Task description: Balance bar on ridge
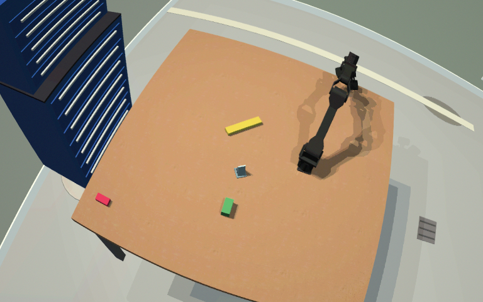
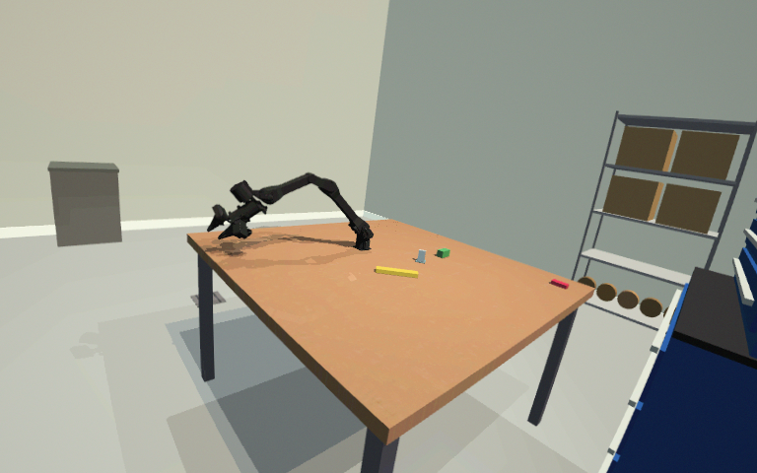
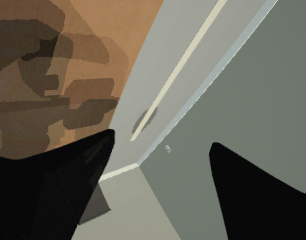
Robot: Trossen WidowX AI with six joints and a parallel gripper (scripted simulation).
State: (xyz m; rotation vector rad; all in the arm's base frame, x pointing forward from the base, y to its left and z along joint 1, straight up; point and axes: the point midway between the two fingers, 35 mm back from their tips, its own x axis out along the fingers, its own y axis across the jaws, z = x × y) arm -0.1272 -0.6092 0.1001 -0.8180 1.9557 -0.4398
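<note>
Now: the yellow bar 450 mm ahead of my gripper tip, 550 mm to the left of it and 70 mm below it. Round my gripper tip: red block (880 mm ahead, 1130 mm to the left, 70 mm below); green block (380 mm ahead, 940 mm to the left, 60 mm below).
</note>
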